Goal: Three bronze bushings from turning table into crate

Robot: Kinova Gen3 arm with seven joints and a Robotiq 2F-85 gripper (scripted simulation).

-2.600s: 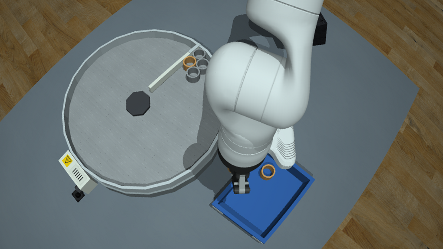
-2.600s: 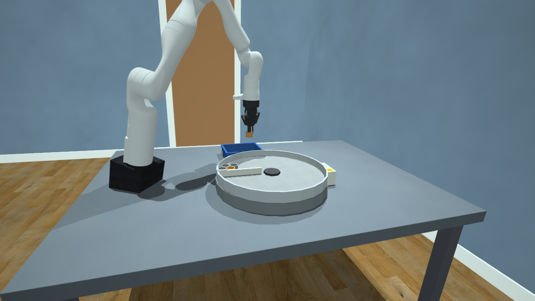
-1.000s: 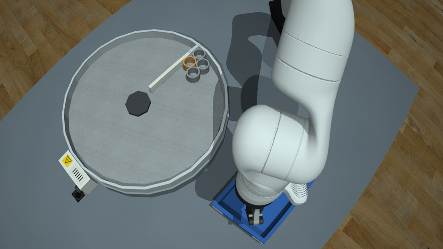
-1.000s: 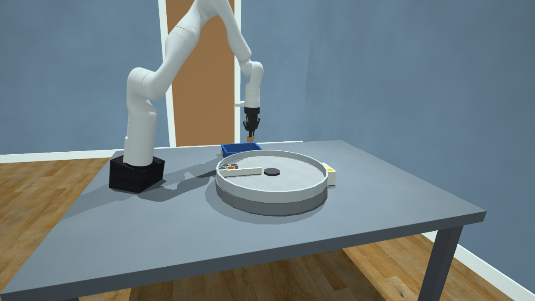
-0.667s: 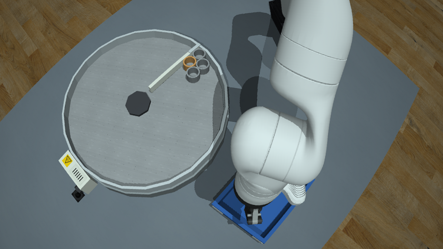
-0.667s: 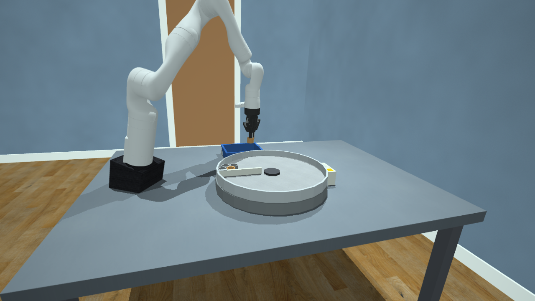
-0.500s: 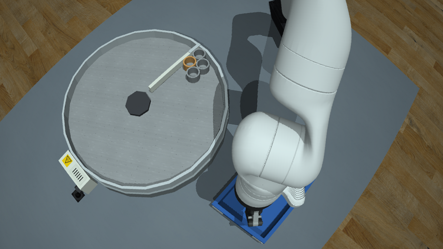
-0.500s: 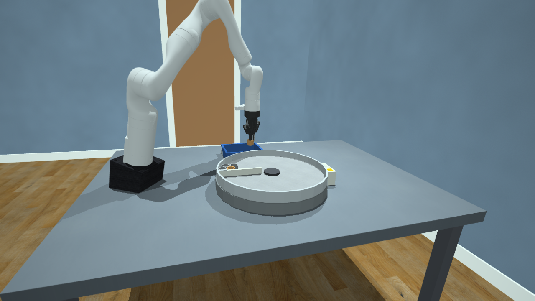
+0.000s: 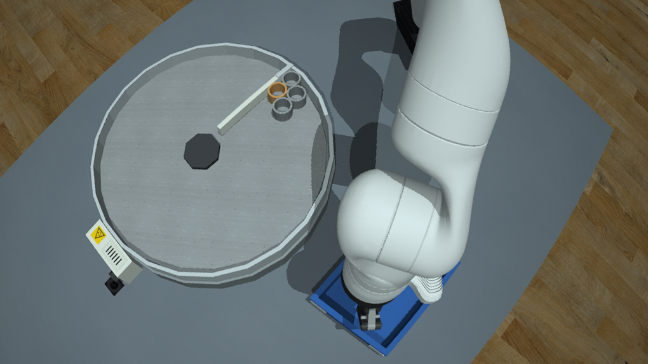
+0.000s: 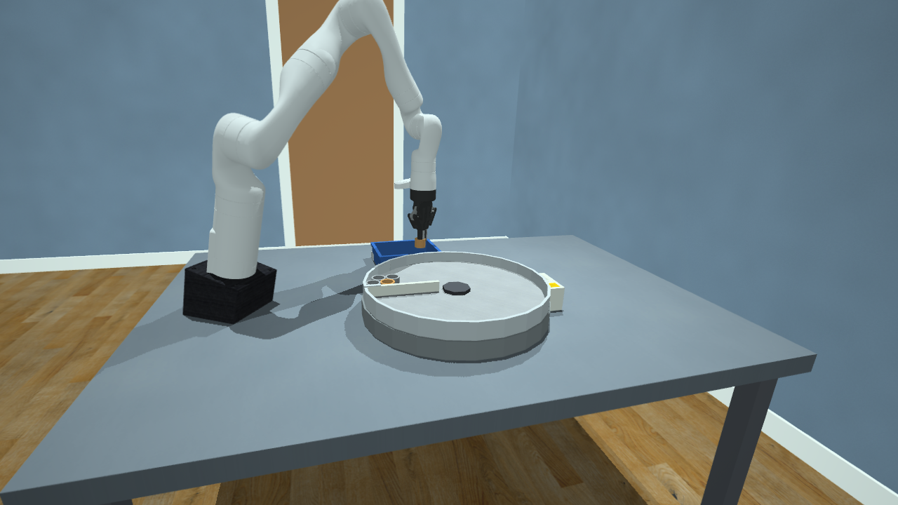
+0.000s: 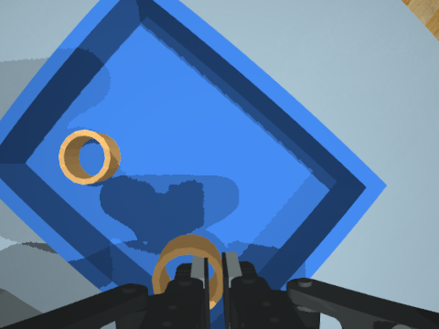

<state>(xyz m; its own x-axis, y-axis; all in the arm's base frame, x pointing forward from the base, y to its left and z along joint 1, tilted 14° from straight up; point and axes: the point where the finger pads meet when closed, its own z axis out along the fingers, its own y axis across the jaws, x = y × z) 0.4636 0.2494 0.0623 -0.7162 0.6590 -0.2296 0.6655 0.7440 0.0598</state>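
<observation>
Now: hand 5 cm past the blue crate, 2 cm to the right of it and 7 cm above it. Round my hand: turning table: 1 cm ahead, 34 cm to the right, 4 cm below.
</observation>
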